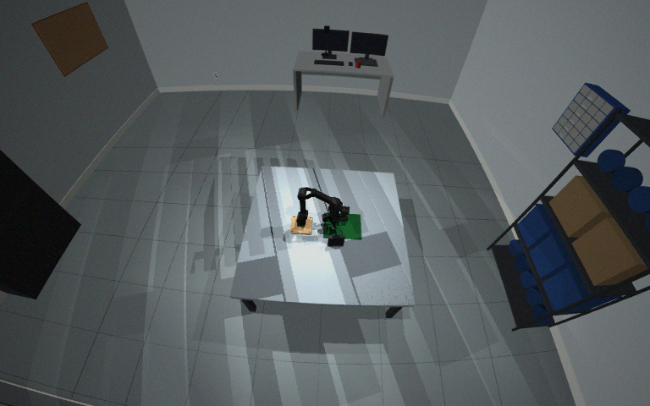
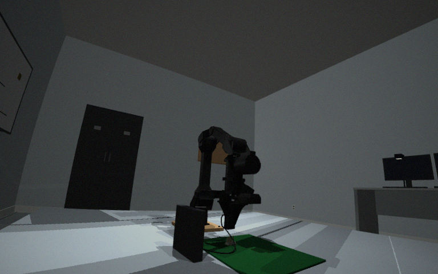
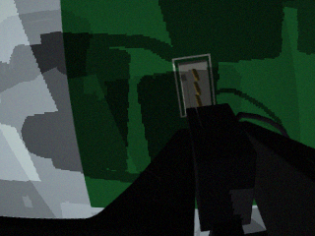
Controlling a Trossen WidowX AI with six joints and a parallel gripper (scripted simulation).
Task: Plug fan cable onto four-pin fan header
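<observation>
My gripper tip is 60 mm above the four-pin header. Also, from my gripper tip: black fan plug (10 mm to the right, 10 mm above); then green board (80 mm ahead, 10 mm to the left, 80 mm below); then black fan (150 mm to the right).
</observation>
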